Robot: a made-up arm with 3 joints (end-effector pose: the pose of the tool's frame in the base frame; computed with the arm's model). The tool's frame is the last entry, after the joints.
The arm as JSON. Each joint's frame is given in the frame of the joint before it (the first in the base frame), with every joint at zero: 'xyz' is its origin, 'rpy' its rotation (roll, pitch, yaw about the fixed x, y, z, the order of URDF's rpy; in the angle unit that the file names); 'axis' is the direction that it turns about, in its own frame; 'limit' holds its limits. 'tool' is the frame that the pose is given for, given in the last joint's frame.
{
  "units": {
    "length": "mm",
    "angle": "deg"
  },
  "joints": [
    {
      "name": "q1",
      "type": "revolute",
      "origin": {
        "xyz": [
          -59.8,
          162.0,
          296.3
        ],
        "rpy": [
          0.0,
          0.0,
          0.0
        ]
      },
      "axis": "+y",
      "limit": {
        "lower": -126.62,
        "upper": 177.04
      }
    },
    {
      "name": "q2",
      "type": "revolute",
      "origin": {
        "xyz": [
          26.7,
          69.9,
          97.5
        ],
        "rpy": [
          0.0,
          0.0,
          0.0
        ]
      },
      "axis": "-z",
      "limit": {
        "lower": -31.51,
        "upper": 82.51
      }
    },
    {
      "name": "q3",
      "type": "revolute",
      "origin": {
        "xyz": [
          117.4,
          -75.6,
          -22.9
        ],
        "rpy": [
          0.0,
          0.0,
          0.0
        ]
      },
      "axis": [
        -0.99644,
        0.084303,
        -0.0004
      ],
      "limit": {
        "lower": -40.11,
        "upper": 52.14
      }
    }
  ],
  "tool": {
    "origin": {
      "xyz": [
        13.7,
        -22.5,
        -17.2
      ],
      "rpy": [
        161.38,
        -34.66,
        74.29
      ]
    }
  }
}
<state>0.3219 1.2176 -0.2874</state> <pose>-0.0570 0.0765 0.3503 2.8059 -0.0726 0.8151</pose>
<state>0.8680 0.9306 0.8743</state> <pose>0.0151 0.0652 0.3315 2.3714 0.8814 -1.3436</pose>
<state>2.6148 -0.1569 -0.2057</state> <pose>-0.1810 0.1594 0.1640 -1.2919 0.0228 1.4133</pose>
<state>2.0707 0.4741 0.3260</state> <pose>-0.0488 0.0810 0.1806 -1.7134 -0.7894 1.8011</pose>
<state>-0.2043 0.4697 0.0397</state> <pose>0.0252 0.0845 0.3734 2.5528 1.0078 1.2188</pose>
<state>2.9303 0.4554 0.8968</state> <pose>-0.1392 0.0815 0.1970 -0.1683 -0.7941 2.1629</pose>
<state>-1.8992 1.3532 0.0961</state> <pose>-0.1025 0.0825 0.2370 1.0828 -0.5425 2.7962</pose>
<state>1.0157 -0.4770 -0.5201</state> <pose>0.0788 0.2154 0.1659 -1.6942 -0.8116 -0.1210</pose>
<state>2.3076 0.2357 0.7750</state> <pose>-0.0896 0.1002 0.1486 -0.9682 -1.0841 1.8608</pose>
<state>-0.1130 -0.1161 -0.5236</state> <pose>0.1015 0.1611 0.3640 -1.8570 -1.3269 -1.3520</pose>
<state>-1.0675 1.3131 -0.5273</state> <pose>-0.1140 0.0821 0.2995 1.4164 -0.4343 2.7091</pose>
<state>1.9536 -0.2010 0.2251</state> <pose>-0.0672 0.1587 0.1105 -1.4830 -0.8586 1.0850</pose>
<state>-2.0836 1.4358 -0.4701</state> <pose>-0.0821 0.0893 0.2347 -0.0102 0.5790 -2.9523</pose>
